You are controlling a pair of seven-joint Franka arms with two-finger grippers.
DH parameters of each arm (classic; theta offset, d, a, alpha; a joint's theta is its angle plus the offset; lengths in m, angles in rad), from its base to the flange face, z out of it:
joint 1: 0 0.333 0 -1.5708
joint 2: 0 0 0 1.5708
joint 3: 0 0.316 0.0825 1.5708
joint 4: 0 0 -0.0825 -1.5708
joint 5: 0 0.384 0 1.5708
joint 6: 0 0 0.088 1.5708
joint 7: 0 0.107 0 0
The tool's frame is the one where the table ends.
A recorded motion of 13 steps. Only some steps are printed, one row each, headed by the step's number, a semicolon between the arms.
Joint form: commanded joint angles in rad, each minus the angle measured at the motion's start. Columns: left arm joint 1, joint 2, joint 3, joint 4, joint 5, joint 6, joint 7; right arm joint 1, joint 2, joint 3, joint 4, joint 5, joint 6, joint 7.
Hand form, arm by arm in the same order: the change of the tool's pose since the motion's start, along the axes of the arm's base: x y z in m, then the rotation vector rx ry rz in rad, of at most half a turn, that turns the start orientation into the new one. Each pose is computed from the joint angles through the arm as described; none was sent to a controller.
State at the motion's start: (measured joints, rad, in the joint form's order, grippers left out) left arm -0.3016 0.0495 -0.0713 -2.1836 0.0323 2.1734 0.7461; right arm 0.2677 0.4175 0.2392 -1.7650 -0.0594 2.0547 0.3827
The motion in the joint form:
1: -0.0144 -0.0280 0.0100 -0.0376 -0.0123 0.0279 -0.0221; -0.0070 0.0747 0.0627 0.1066 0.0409 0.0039 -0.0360
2: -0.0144 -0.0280 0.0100 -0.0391 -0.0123 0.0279 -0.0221; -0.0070 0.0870 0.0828 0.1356 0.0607 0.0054 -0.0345
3: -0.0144 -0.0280 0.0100 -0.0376 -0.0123 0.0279 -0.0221; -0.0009 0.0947 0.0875 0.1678 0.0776 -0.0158 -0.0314
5: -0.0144 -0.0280 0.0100 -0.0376 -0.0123 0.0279 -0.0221; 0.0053 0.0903 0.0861 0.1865 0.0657 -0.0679 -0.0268
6: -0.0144 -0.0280 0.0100 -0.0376 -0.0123 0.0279 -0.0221; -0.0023 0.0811 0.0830 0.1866 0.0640 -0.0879 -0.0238
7: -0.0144 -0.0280 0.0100 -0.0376 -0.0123 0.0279 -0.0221; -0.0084 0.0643 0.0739 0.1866 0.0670 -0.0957 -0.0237
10: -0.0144 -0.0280 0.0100 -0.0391 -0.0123 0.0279 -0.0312; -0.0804 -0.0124 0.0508 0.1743 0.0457 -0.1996 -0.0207
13: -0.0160 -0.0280 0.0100 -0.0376 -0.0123 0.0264 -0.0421; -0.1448 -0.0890 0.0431 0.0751 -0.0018 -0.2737 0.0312
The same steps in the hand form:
1: -0.0089 0.0003 0.0007 -0.0131 -0.0148 0.0247; 0.0098 0.0387 0.0044 0.0936 0.0014 0.0498
2: -0.0093 0.0005 0.0000 -0.0126 -0.0134 0.0247; 0.0104 0.0518 0.0115 0.1286 -0.0009 0.0514
3: -0.0089 0.0003 0.0007 -0.0131 -0.0148 0.0247; 0.0119 0.0595 0.0198 0.1461 0.0063 0.0481
5: -0.0089 0.0003 0.0007 -0.0131 -0.0148 0.0247; 0.0093 0.0604 0.0267 0.1209 0.0257 0.0585
6: -0.0089 0.0003 0.0007 -0.0131 -0.0148 0.0247; 0.0108 0.0534 0.0309 0.1103 0.0323 0.0487
7: -0.0089 0.0003 0.0007 -0.0131 -0.0148 0.0247; 0.0143 0.0450 0.0404 0.1087 0.0223 0.0348
10: -0.0093 0.0005 0.0000 -0.0122 -0.0138 0.0338; 0.0266 -0.0167 0.0742 0.0451 0.0338 -0.0389
13: -0.0094 -0.0004 0.0006 -0.0118 -0.0142 0.0431; 0.0130 -0.0703 0.0713 -0.0658 0.0901 -0.1302

